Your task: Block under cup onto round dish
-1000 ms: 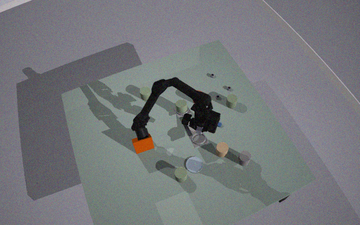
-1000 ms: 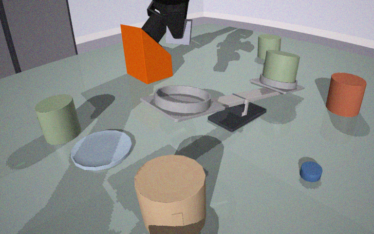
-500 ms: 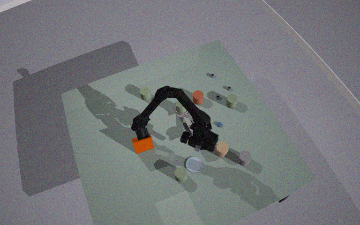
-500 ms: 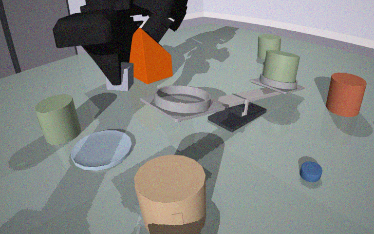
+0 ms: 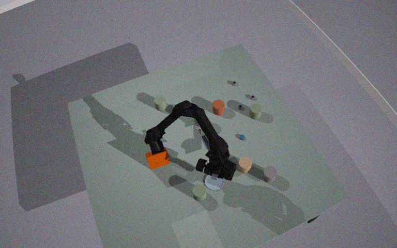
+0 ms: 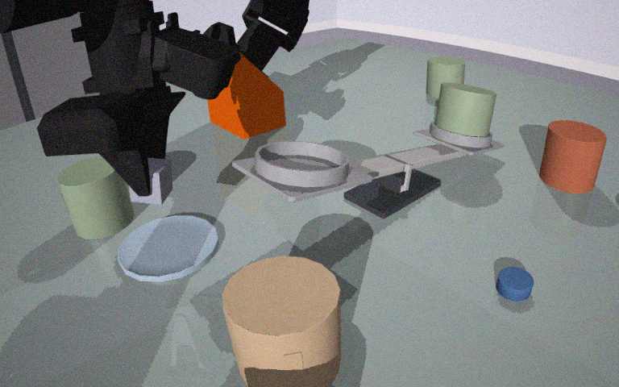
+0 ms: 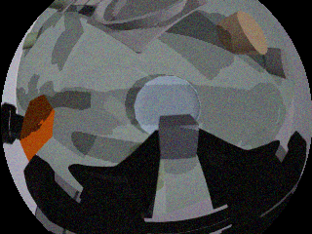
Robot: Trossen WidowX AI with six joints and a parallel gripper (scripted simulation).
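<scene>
Now: gripper tip 7 cm above the round dish. Round my gripper tip: grey block (1 cm above); then tan cylinder (20 cm ahead, 3 cm below, 2 cm to the left); then blue disc (24 cm ahead, 21 cm to the left, 6 cm below).
</scene>
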